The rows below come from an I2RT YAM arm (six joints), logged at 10 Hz.
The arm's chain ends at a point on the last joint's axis. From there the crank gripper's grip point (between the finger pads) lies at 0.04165 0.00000 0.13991 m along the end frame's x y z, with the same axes.
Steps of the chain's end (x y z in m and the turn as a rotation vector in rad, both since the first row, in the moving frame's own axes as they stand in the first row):
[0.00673 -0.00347 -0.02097 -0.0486 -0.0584 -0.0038]
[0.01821 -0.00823 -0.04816 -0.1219 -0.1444 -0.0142]
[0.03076 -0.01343 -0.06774 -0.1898 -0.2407 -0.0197]
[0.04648 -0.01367 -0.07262 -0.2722 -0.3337 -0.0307]
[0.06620 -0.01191 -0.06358 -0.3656 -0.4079 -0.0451]
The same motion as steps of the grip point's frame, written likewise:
[-0.00149 0.00324 -0.01894 -0.0486 -0.0584 -0.0038]
[-0.00219 0.00864 -0.04464 -0.1219 -0.1444 -0.0142]
[-0.00333 0.01317 -0.06432 -0.1898 -0.2407 -0.0197]
[-0.00050 0.02457 -0.07175 -0.2722 -0.3337 -0.0307]
[0.00967 0.03920 -0.06757 -0.3656 -0.4079 -0.0451]

